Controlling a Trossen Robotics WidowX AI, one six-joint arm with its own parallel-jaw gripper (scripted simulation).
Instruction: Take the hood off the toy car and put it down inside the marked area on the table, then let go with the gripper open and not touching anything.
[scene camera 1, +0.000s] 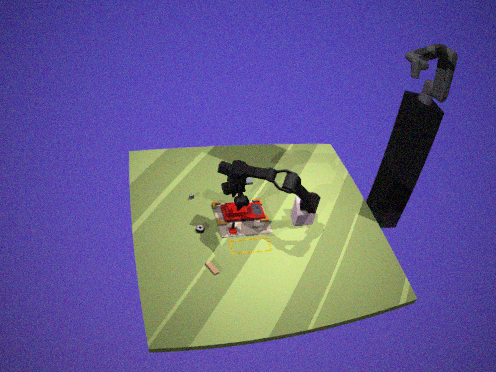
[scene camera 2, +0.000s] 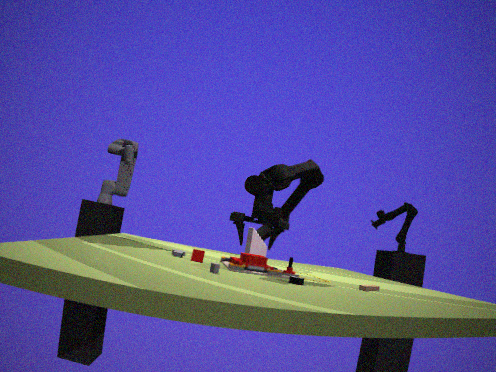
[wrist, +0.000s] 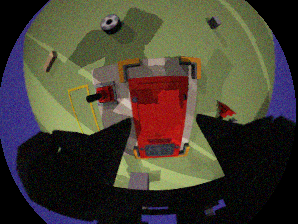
Observation:
The gripper (scene camera 2: 255, 247) is open, holding nothing. Also in view: a red hood (wrist: 161, 105) and a toy car (wrist: 149, 147).
The gripper also shows in the wrist view (wrist: 164, 119).

